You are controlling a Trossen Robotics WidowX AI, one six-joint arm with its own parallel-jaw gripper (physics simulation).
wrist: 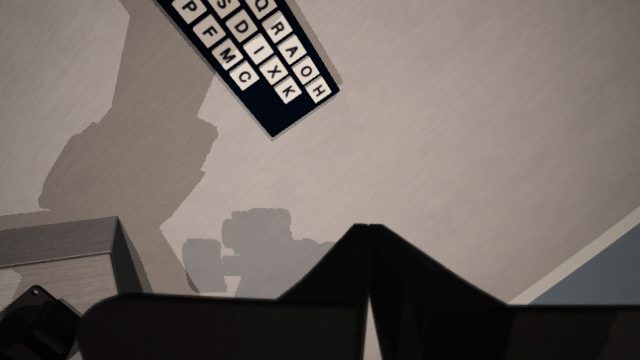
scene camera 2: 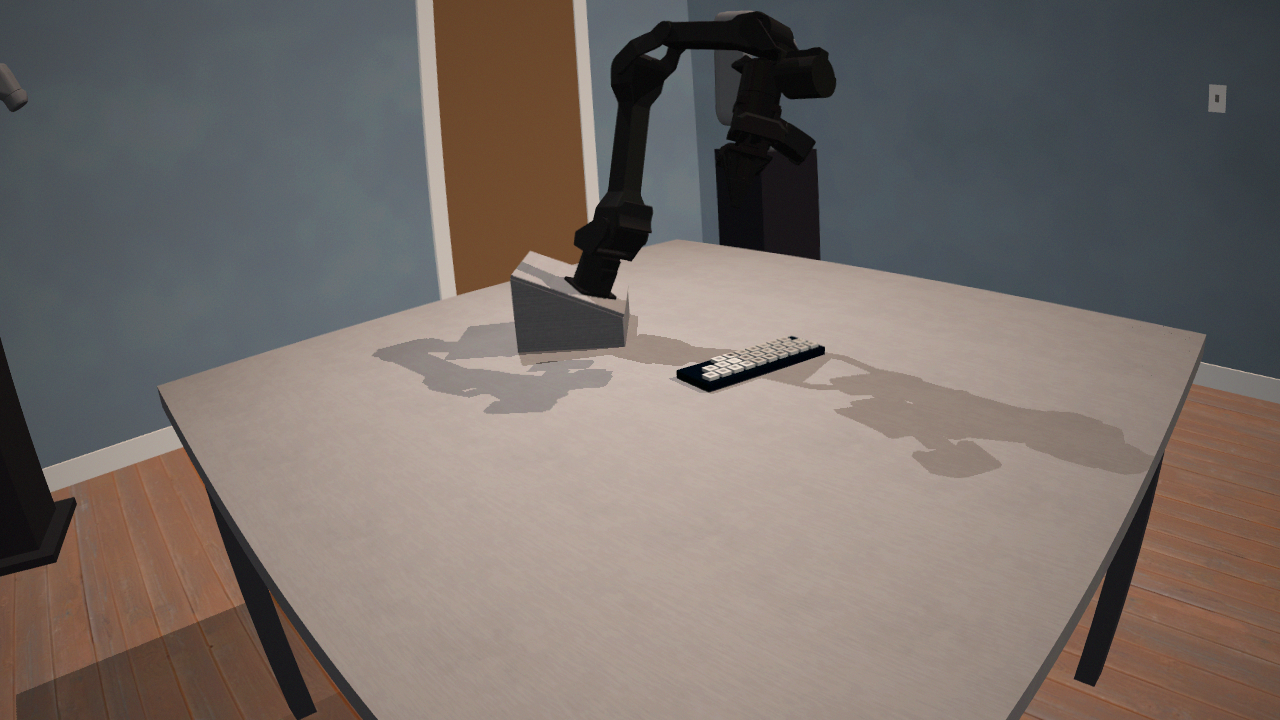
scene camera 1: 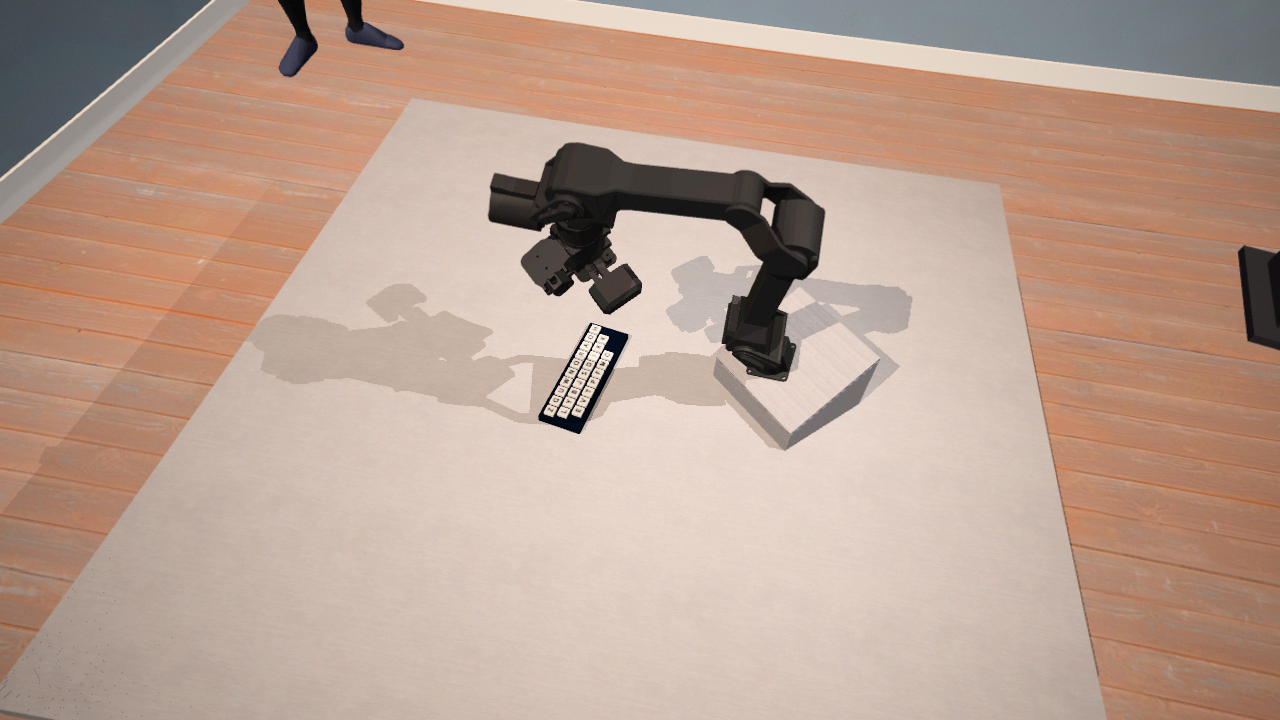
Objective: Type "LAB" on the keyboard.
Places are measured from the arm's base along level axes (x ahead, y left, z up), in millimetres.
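Where they show: gripper, fingertip midpoint: (wrist: 367, 238) (scene camera 2: 735, 207) (scene camera 1: 588, 268); arm's base, link origin: (wrist: 38, 333) (scene camera 2: 589, 289) (scene camera 1: 771, 359).
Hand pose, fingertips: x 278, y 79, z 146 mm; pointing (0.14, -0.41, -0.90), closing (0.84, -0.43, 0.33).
Each offset is from my fingertips to the top centre of the thing. Level surfaces: height alone.
A dark navy keyboard {6 mm back, 27 mm left, 204 mm down} (scene camera 1: 621, 334) (scene camera 2: 693, 374) (wrist: 272, 117) with cream letter keys lies flat on the table. In the first scene view, the L key {11 mm back, 112 mm left, 204 mm down} (scene camera 1: 563, 412) is near its lower end, the B key {9 mm back, 72 mm left, 204 mm down} (scene camera 1: 573, 393) a little higher in the same middle row, and the A key {17 mm ahead, 23 mm right, 204 mm down} (scene camera 1: 586, 343) near the upper end. The A key (wrist: 292, 51) also shows in the wrist view; L and B do not show there. My gripper (scene camera 1: 586, 266) (scene camera 2: 751, 161) (wrist: 367, 238) is shut and empty, its tips together. It hangs high above the table, off the keyboard's H-key end and not touching it.
The arm's base stands on a pale wedge block (scene camera 1: 827, 367) (scene camera 2: 568, 317) (wrist: 60, 240) beside the keyboard. The table {221 mm down} (scene camera 1: 537, 555) (scene camera 2: 581, 537) carries arm shadows, some across the keyboard. A person's feet (scene camera 1: 297, 55) show beyond the table's far edge. A dark pedestal (scene camera 2: 792, 205) stands behind the table.
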